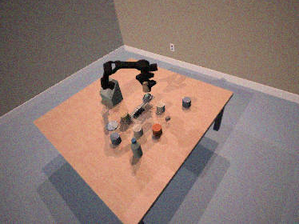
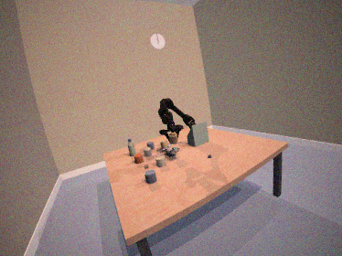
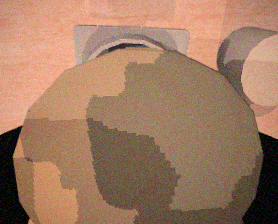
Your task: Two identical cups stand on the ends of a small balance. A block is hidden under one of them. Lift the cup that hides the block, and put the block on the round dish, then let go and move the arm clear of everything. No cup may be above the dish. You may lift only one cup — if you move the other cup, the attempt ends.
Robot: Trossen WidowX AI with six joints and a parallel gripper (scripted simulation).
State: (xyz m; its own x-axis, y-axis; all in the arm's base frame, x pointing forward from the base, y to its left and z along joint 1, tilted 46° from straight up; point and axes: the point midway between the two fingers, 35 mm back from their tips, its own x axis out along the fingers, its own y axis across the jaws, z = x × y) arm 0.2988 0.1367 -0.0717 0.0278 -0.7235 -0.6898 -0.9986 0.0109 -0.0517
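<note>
Right now my gripper tip is 14 cm to the left of the balance and 15 cm above it. Round my gripper tip: dark block: 25 cm ahead, 5 cm to the right, 16 cm below; then tan cup: 2 cm to the left, 1 cm above; then orange cylinder: 26 cm ahead, 22 cm to the right, 13 cm below.
</note>
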